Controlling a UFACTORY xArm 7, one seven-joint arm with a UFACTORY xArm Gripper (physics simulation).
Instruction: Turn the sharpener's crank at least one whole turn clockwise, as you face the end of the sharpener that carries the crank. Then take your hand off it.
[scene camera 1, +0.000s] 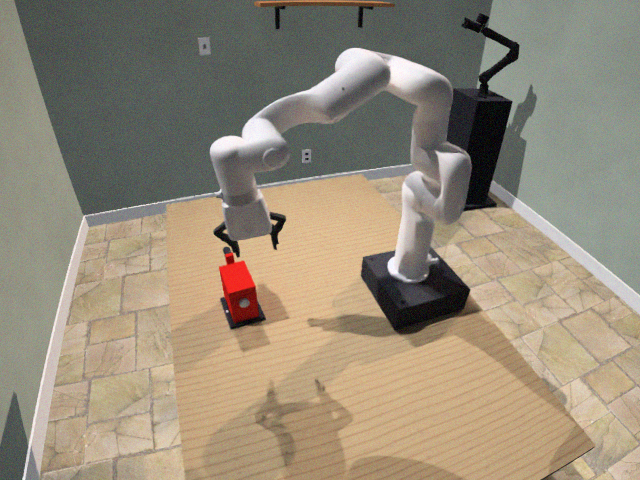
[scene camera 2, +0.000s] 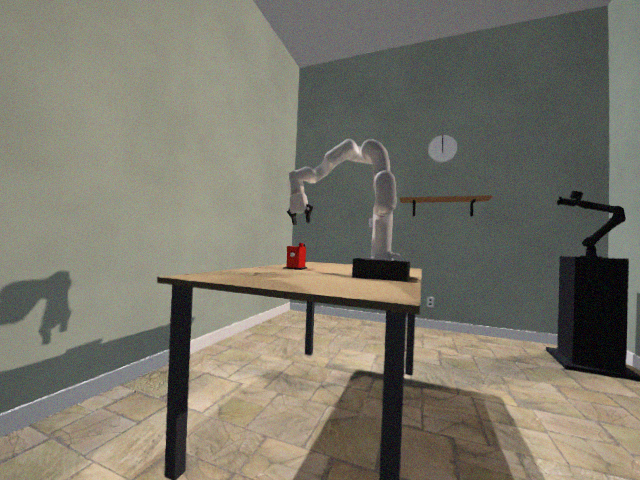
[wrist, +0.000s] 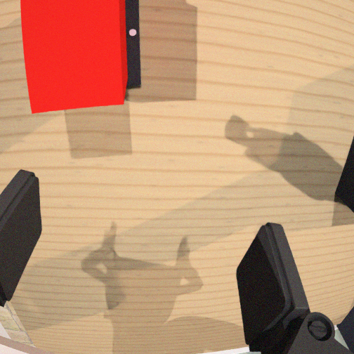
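Note:
The red sharpener stands upright on its dark base on the table. A pale round spot shows on one end. The red crank arm rises at the opposite end in scene camera 1, with a dark knob at its top. The crank does not show in the wrist view. My gripper is open and empty. It points down and hangs well above the sharpener, apart from it. In the wrist view the sharpener is at the upper left, beyond the fingers.
The wooden table carries the arm's black base block, to the right of the sharpener. A black pedestal with a small black arm stands off the table. A wall shelf hangs behind.

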